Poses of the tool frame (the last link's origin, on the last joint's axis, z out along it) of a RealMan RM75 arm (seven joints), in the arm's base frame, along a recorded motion.
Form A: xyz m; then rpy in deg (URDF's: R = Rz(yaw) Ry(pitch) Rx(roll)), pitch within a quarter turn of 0, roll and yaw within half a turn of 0.
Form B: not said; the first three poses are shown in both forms.
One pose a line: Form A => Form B
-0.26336, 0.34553, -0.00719, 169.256, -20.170, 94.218 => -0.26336, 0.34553, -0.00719, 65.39, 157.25, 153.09
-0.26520, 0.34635, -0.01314, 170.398, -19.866, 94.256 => -0.26520, 0.34635, -0.01314, 67.79, 158.02, 155.22
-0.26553, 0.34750, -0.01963, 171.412, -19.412, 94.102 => -0.26553, 0.34750, -0.01963, 69.67, 158.84, 157.03
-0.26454, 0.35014, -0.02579, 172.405, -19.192, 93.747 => -0.26454, 0.35014, -0.02579, 71.67, 159.41, 159.21
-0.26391, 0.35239, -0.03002, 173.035, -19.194, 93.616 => -0.26391, 0.35239, -0.03002, 73.23, 159.63, 160.79
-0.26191, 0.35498, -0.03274, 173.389, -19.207, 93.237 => -0.26191, 0.35498, -0.03274, 73.83, 159.73, 161.71
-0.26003, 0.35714, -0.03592, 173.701, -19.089, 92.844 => -0.26003, 0.35714, -0.03592, 74.19, 159.94, 162.41
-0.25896, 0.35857, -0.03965, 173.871, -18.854, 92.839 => -0.25896, 0.35857, -0.03965, 74.46, 160.21, 162.64
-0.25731, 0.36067, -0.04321, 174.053, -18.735, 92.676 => -0.25731, 0.36067, -0.04321, 74.71, 160.38, 163.01
